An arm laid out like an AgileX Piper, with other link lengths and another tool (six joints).
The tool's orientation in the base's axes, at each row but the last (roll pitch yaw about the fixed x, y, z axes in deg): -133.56 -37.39 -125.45; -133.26 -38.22 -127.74; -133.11 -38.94 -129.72; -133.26 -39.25 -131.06; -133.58 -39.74 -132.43; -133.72 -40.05 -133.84; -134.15 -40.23 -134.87
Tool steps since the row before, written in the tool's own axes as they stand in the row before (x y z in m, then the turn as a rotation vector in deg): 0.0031 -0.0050 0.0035 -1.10 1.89 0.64; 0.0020 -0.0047 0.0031 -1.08 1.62 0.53; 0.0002 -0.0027 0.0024 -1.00 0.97 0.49; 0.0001 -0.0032 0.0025 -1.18 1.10 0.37; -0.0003 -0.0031 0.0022 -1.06 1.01 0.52; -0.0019 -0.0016 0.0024 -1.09 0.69 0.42; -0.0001 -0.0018 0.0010 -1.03 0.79 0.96
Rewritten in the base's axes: 0.0039 -0.0049 0.0028 -0.81 0.30 -2.11; 0.0039 -0.0040 0.0023 -0.64 0.36 -1.88; 0.0028 -0.0023 0.0004 -0.16 0.29 -1.44; 0.0032 -0.0024 0.0005 -0.20 0.50 -1.56; 0.0032 -0.0020 0.0004 -0.16 0.30 -1.52; 0.0028 -0.0012 -0.0016 0.10 0.36 -1.31; 0.0017 -0.0011 0.0004 0.09 -0.11 -1.61
